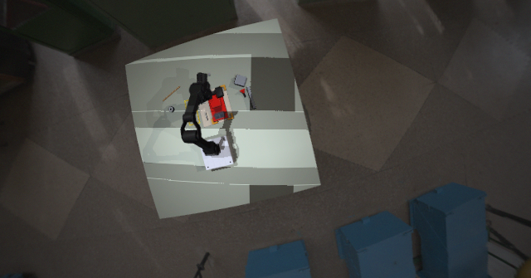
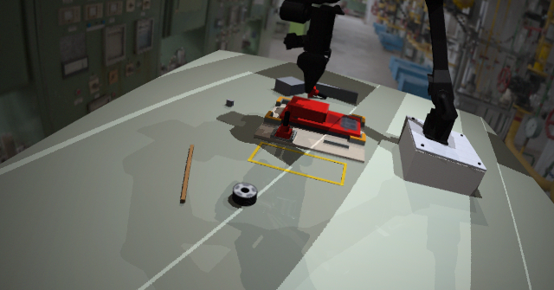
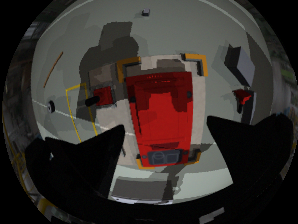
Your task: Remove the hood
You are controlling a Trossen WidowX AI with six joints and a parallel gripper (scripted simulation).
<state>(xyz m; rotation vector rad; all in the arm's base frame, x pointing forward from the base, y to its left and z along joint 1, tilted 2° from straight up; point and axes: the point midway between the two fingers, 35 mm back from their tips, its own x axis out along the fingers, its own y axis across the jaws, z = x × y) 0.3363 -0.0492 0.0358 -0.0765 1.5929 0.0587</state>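
Now: the hood 1 cm behind my gripper tip and 5 cm below it. The rest, counted from my gripper tip: black ring: 1 cm ahead, 36 cm to the left, 8 cm below; wooden stick: 13 cm ahead, 34 cm to the left, 9 cm below.
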